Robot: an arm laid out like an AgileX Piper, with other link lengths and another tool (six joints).
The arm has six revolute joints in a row. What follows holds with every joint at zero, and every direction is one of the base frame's.
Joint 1 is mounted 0.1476 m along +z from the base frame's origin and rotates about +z.
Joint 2 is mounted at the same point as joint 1 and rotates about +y.
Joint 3 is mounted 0.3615 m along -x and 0.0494 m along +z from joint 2 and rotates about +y.
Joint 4 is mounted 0.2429 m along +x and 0.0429 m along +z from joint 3 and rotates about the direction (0.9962, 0, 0.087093).
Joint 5 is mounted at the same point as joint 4 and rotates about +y.
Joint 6 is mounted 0.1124 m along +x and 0.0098 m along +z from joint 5 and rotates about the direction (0.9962, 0, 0.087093).
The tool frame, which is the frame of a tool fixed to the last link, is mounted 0.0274 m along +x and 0.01 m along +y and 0.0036 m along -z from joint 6; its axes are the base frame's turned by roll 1.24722, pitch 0.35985 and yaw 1.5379 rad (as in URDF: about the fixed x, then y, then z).
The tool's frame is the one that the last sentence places.
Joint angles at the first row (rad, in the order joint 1, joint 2, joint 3, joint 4, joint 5, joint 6):
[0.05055 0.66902 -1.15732 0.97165 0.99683 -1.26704]
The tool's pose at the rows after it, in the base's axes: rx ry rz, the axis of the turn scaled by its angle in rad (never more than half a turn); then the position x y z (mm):
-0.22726, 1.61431, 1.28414, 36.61, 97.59, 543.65
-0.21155, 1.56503, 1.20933, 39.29, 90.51, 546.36
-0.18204, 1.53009, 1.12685, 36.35, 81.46, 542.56
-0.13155, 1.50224, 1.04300, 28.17, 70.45, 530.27
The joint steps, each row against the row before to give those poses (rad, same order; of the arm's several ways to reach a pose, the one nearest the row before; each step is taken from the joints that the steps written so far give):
[-0.00035 -0.00258 0.00065 -0.01120 -0.06664 -0.02935]
[-0.00043 -0.01441 0.00745 -0.03653 -0.07041 -0.01501]
[-0.00063 -0.03517 0.02521 -0.06494 -0.06434 0.01344]
[-0.00301 -0.06020 0.05264 -0.08938 -0.06370 0.04555]

